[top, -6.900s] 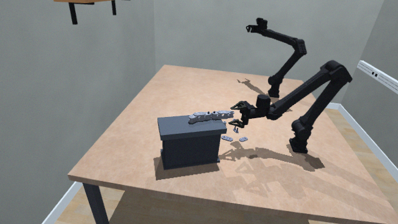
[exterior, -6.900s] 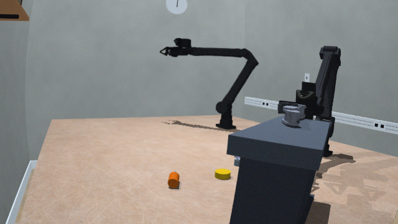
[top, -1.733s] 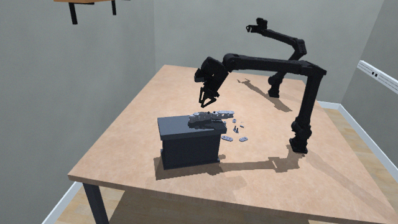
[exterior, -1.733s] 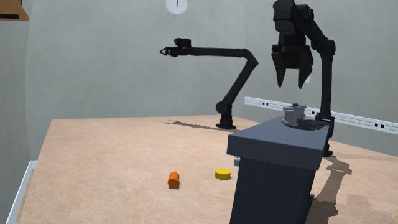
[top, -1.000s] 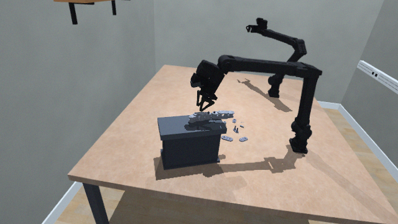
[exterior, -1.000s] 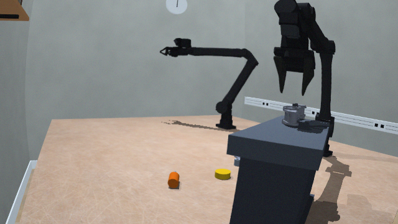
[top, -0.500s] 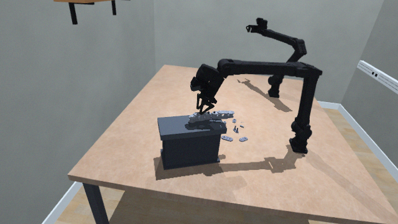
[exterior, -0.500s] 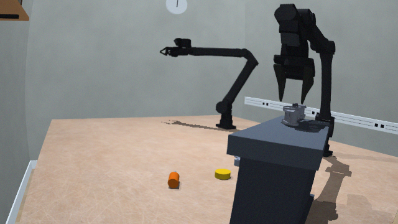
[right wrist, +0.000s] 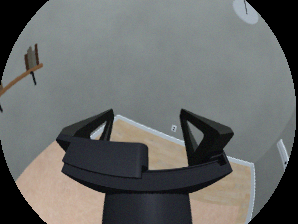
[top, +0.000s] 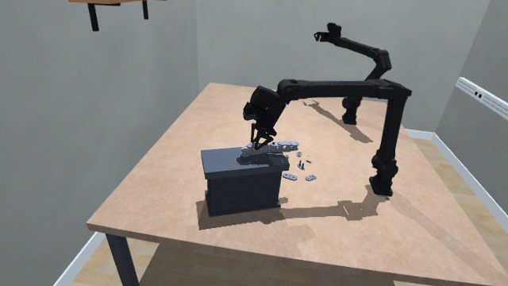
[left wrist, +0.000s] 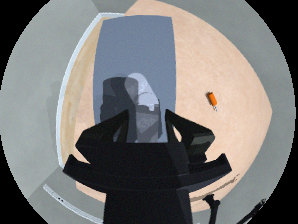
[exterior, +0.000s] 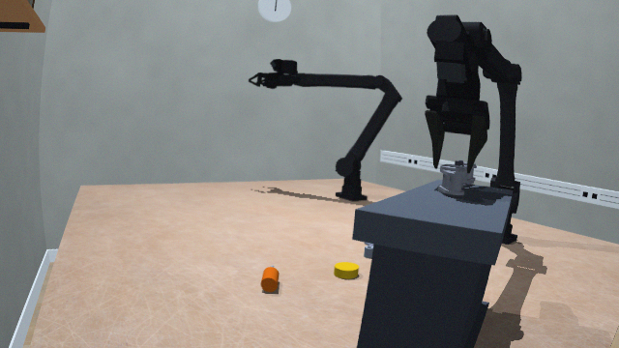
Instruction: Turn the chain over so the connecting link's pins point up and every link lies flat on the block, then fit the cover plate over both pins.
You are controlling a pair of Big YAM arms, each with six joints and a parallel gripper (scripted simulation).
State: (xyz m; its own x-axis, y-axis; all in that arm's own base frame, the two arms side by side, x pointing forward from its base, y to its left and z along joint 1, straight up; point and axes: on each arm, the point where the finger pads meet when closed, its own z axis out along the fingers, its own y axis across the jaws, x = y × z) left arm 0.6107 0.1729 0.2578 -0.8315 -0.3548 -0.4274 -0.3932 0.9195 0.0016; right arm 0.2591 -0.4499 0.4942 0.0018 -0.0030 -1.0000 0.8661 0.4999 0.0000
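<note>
My left gripper is now 17 cm past the cover plate, 16 cm to the left of it and 26 cm above it. From my left hand the other things lie so: orange cylinder 12 cm ahead, 29 cm to the right, 24 cm below; dark block 3 cm ahead, 4 cm to the left, 15 cm below; yellow disc 4 cm behind, 25 cm to the right, 25 cm below.
</note>
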